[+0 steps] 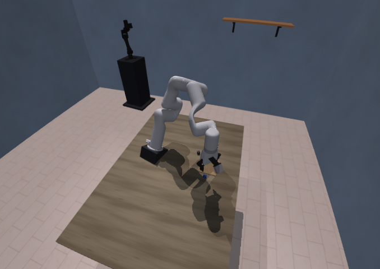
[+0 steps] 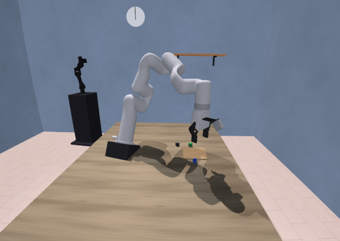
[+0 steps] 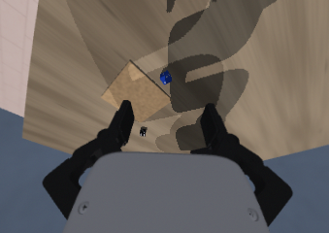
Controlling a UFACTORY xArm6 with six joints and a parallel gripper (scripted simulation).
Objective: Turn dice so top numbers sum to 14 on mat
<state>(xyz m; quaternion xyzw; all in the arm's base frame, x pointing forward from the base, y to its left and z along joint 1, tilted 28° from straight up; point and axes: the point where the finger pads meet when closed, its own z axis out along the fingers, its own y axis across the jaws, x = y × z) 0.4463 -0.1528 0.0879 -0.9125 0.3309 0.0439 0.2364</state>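
Now: hand 20 mm past the blue die, 20 mm to the right of it and 150 mm above it. Round my hand: black die 140 mm behind, 210 mm to the left, 150 mm below; then tan mat 20 mm behind, 120 mm to the left, 160 mm below; then green die 50 mm behind, 220 mm to the left, 150 mm below.
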